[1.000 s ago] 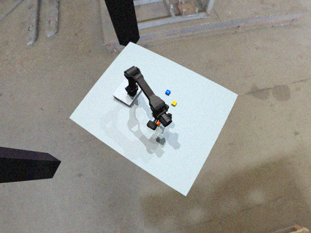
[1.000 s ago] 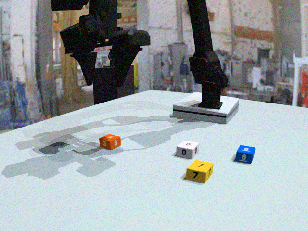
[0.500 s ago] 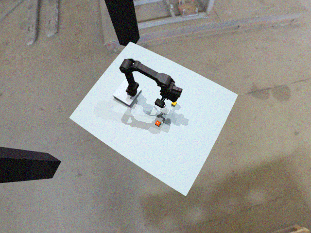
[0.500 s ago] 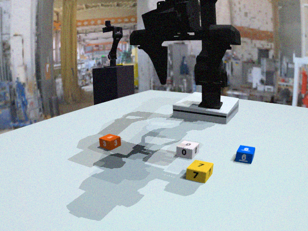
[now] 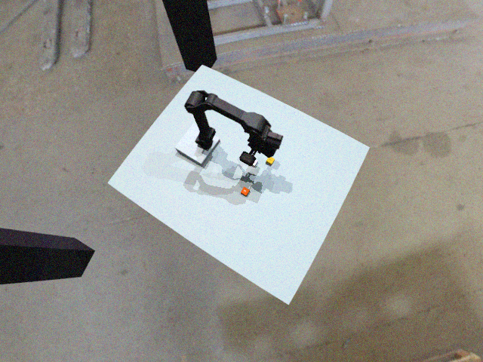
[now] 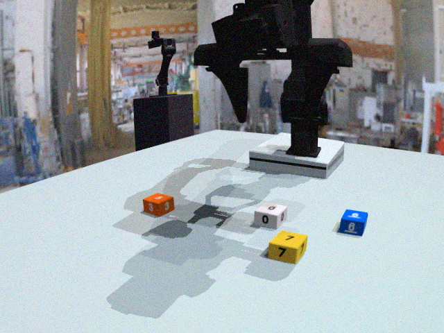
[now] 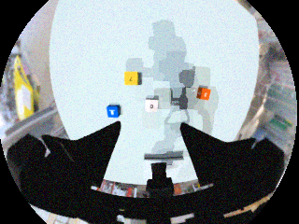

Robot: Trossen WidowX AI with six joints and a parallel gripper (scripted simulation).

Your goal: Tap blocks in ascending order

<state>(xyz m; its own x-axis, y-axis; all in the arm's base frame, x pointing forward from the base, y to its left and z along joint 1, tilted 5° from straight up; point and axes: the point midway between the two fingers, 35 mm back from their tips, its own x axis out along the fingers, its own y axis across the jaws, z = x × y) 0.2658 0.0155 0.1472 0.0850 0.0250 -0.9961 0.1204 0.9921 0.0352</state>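
The white block is 120 mm below my gripper tip and 10 mm behind it. From my gripper tip the other things lie so: blue block 120 mm below, 110 mm to the left, 20 mm behind; then orange block 160 mm to the right, 120 mm below, 20 mm ahead; then yellow block 120 mm below, 60 mm ahead, 40 mm to the left.
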